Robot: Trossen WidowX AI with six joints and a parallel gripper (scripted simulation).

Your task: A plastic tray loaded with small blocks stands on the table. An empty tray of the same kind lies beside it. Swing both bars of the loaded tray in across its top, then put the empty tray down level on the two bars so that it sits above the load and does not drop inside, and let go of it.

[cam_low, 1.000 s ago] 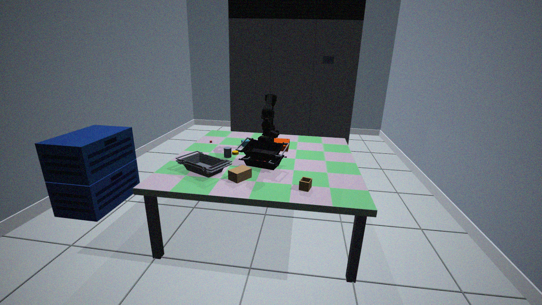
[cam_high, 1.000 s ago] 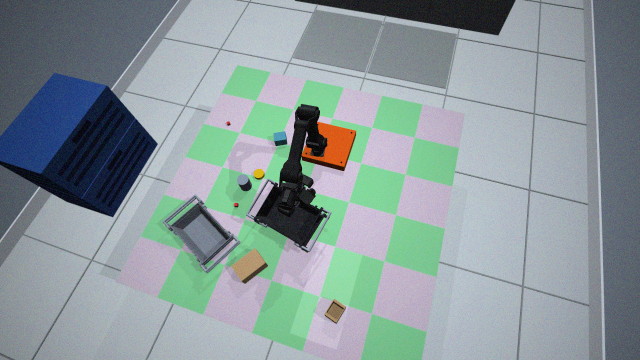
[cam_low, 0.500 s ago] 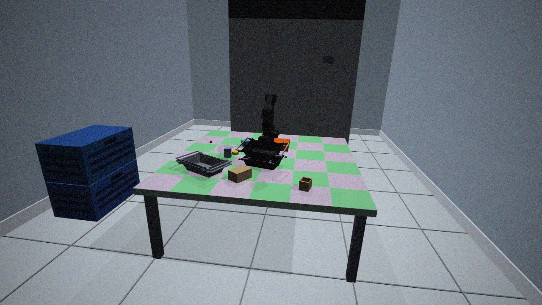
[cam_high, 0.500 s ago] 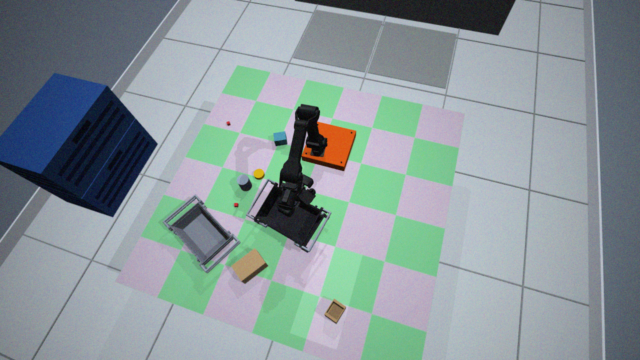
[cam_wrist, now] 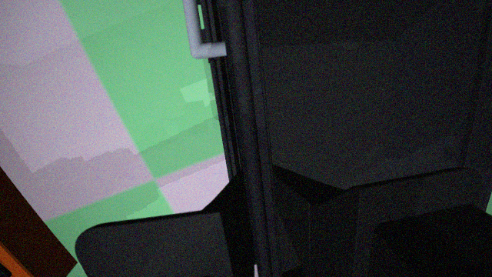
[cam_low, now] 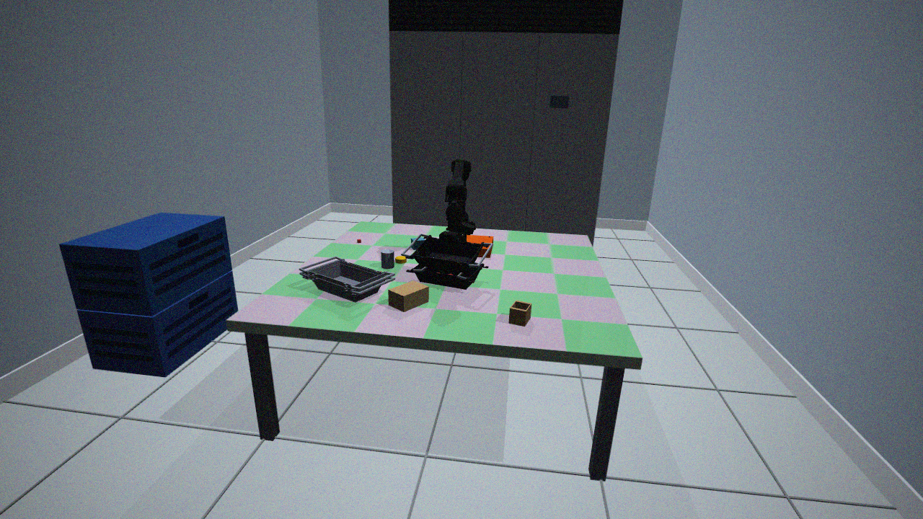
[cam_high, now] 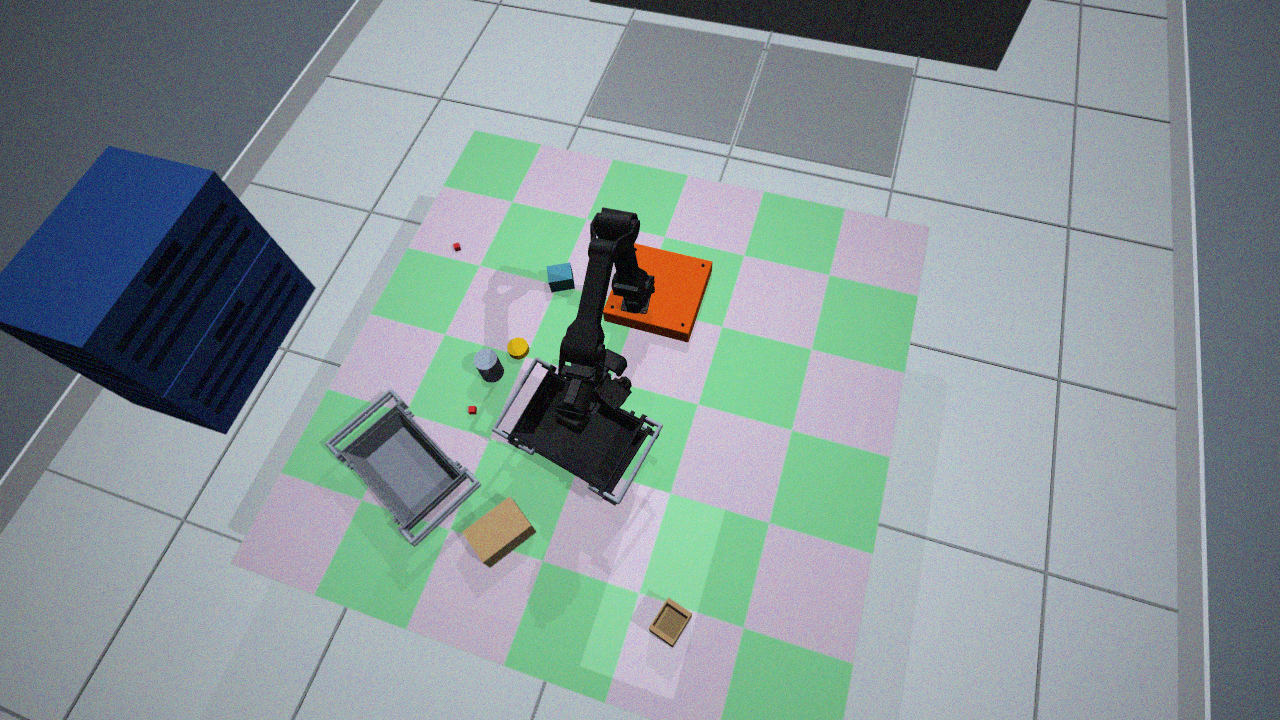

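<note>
Right now the black tray is 70 mm ahead of my gripper tip, 20 mm to the right of it and 20 mm above it. Round my gripper tip: grey cylinder (90 mm behind, 280 mm to the right, 70 mm below); red block (20 mm ahead, 300 mm to the right, 90 mm below); yellow disc (150 mm behind, 240 mm to the right, 90 mm below).
</note>
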